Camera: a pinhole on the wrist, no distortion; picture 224 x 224 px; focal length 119.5 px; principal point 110.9 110.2 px. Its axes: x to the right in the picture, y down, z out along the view. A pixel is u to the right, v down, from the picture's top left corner.
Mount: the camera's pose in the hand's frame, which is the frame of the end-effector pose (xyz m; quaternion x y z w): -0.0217 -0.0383 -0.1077 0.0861 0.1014 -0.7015 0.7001
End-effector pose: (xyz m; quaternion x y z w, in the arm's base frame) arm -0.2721 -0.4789 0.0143 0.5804 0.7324 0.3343 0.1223
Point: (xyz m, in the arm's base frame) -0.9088 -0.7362 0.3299
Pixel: behind the camera
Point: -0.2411 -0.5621 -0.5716
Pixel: 144.3 70.1
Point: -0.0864 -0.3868 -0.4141
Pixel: 95.9 99.8
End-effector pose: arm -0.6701 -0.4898 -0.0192 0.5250 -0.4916 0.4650 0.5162
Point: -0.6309 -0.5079 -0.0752
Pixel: 84.1 78.4
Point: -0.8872 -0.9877 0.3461
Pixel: 11.2 197.3
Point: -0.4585 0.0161 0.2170
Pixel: behind the camera
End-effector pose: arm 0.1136 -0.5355 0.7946 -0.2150 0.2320 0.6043 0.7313
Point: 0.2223 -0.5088 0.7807
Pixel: 136.6 168.5
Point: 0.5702 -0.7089 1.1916
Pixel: 201.0 35.7
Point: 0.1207 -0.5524 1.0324
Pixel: 69.0 48.7
